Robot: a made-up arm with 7 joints. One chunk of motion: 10 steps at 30 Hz.
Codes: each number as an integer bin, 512 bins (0 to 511) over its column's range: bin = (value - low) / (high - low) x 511, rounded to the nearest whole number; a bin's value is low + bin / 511 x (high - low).
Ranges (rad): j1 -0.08..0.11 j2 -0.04..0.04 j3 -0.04..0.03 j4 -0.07..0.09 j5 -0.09..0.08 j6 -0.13..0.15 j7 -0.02..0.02
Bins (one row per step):
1: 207 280 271 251 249 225 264
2: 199 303 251 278 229 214 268
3: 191 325 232 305 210 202 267
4: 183 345 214 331 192 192 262
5: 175 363 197 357 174 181 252
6: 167 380 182 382 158 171 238
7: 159 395 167 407 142 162 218
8: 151 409 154 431 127 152 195
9: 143 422 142 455 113 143 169
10: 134 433 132 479 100 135 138
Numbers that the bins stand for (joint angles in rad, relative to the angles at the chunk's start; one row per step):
1: -0.0030 0.0038 -0.0029 0.0086 -0.0072 -0.0067 0.0007
2: -0.0060 0.0074 -0.0056 0.0170 -0.0138 -0.0127 0.0010
3: -0.0090 0.0109 -0.0082 0.0255 -0.0201 -0.0193 0.0009
4: -0.0120 0.0140 -0.0107 0.0336 -0.0261 -0.0248 0.0005
5: -0.0149 0.0168 -0.0130 0.0418 -0.0321 -0.0308 -0.0003
6: -0.0179 0.0195 -0.0151 0.0496 -0.0374 -0.0363 -0.0014
7: -0.0209 0.0218 -0.0171 0.0574 -0.0428 -0.0412 -0.0029
8: -0.0239 0.0240 -0.0189 0.0650 -0.0477 -0.0467 -0.0047
9: -0.0268 0.0261 -0.0205 0.0725 -0.0524 -0.0516 -0.0068
10: -0.0302 0.0278 -0.0219 0.0800 -0.0567 -0.0560 -0.0092

